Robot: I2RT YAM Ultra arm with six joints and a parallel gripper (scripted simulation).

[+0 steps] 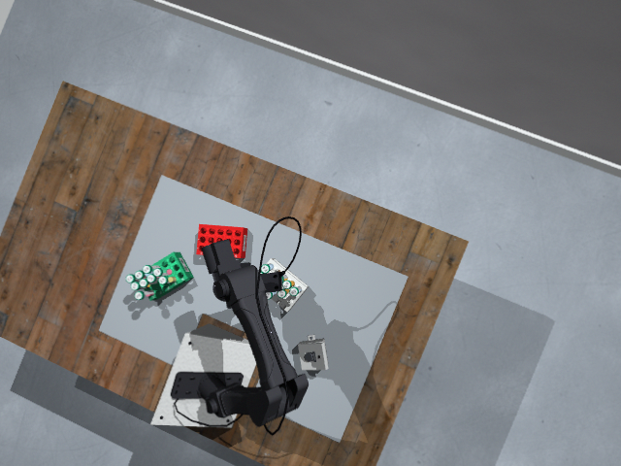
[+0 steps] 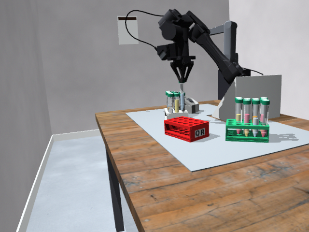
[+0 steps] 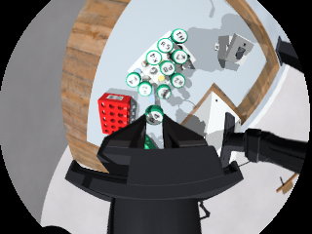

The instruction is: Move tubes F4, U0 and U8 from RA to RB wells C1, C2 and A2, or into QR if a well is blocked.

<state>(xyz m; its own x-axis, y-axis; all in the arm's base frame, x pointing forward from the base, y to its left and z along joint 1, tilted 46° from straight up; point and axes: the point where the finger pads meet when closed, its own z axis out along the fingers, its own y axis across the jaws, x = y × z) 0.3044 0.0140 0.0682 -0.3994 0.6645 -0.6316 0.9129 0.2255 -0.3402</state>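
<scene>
Right now the tube is 10 mm to the right of my hand and 60 mm below it. The rest, counted from my hand: red rack QR 70 mm ahead, 140 mm to the left, 150 mm below; then tube with yellow filling 30 mm ahead, 10 mm to the right, 110 mm below; then white rack RB 60 mm to the right, 150 mm below.
</scene>
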